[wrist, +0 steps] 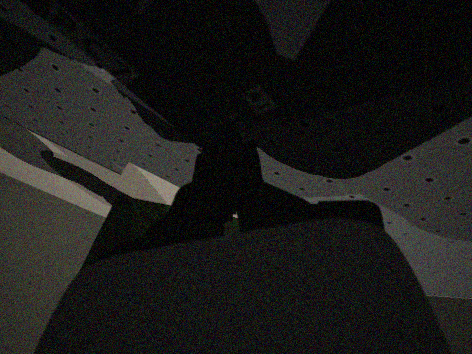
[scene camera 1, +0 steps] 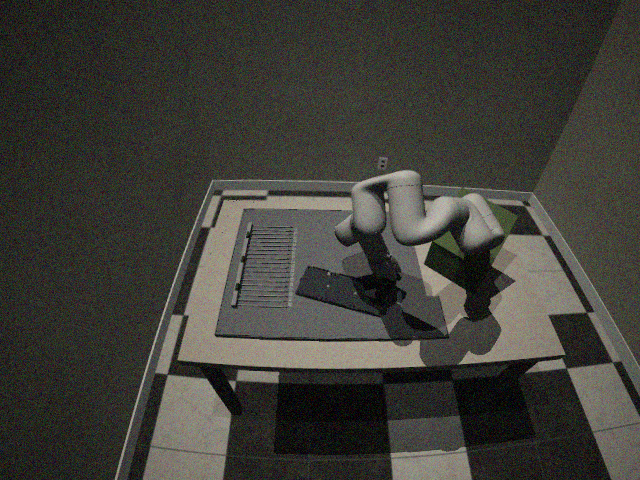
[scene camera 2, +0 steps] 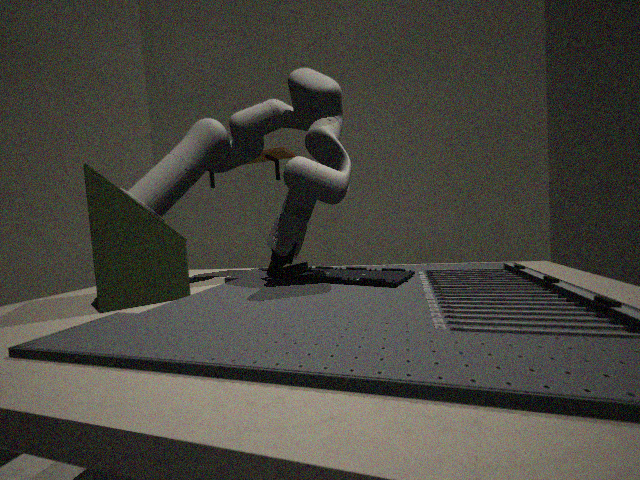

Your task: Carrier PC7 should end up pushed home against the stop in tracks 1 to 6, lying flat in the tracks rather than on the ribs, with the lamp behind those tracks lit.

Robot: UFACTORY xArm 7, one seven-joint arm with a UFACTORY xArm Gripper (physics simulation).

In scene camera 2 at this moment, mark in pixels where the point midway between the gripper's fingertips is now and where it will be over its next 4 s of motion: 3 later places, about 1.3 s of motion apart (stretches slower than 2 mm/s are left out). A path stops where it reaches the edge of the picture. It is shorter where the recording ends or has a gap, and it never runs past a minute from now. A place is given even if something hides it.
My gripper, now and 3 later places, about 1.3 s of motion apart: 272, 276; 307, 233; 336, 249; 371, 265
